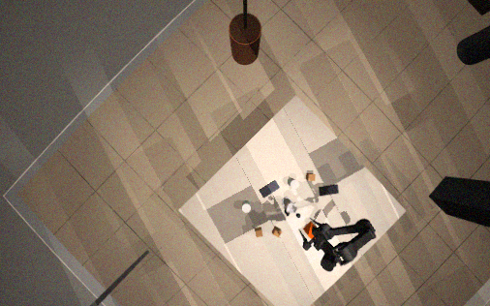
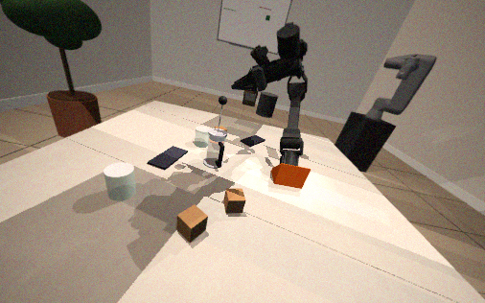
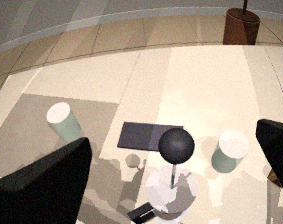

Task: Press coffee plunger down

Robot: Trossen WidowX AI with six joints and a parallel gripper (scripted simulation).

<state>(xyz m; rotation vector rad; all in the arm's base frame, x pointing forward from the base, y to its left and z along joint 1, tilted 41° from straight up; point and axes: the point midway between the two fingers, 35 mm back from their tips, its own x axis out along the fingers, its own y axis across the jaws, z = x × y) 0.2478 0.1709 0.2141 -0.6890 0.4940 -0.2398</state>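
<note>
Right now the glass coffee press is 180 mm below my gripper tip, 20 mm ahead of it and 10 mm to the left of it.
</note>
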